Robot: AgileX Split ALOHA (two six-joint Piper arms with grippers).
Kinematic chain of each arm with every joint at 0, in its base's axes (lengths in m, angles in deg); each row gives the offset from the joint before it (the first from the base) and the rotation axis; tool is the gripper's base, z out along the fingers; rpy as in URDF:
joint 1: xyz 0 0 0.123 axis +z
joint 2: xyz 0 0 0 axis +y
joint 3: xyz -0.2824 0 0.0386 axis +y
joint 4: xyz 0.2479 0 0.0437 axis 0.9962 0 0.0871
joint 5: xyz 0 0 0 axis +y
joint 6: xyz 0.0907 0 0.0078 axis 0.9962 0 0.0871
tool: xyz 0 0 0 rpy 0 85 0
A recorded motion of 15 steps. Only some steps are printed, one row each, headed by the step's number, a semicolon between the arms.
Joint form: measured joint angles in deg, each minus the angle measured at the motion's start. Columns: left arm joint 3, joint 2, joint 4, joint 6, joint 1, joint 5; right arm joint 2, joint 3, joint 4, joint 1, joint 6, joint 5.
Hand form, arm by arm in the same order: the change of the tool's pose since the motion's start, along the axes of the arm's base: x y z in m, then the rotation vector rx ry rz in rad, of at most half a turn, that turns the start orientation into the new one. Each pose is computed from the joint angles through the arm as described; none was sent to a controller.
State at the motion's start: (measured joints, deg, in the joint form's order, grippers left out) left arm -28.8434 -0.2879 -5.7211 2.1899 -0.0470 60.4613; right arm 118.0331 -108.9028 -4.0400 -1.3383 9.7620 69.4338
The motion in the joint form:
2: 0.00 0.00 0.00 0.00 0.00 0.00; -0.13 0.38 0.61 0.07 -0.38 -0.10
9: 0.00 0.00 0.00 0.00 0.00 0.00; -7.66 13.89 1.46 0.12 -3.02 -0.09
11: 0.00 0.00 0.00 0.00 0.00 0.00; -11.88 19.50 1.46 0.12 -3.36 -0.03
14: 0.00 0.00 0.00 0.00 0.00 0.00; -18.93 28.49 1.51 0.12 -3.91 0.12
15: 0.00 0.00 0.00 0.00 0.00 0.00; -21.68 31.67 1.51 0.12 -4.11 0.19
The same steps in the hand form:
2: 0.0000 0.0000 0.0000 0.0000 0.0000 0.0000; -0.0007 0.0015 -0.0008 0.0088 0.0028 0.0069
9: 0.0000 0.0000 0.0000 0.0000 0.0000 0.0000; -0.0428 0.0040 -0.0095 0.0155 0.1097 0.0502
11: 0.0000 0.0000 0.0000 0.0000 0.0000 0.0000; -0.0645 0.0045 -0.0068 0.0154 0.1353 0.0558
14: 0.0000 0.0000 0.0000 0.0000 0.0000 0.0000; -0.1018 0.0053 -0.0034 0.0161 0.1722 0.0647
15: 0.0000 0.0000 0.0000 0.0000 0.0000 0.0000; -0.1161 0.0056 -0.0017 0.0159 0.1811 0.0680

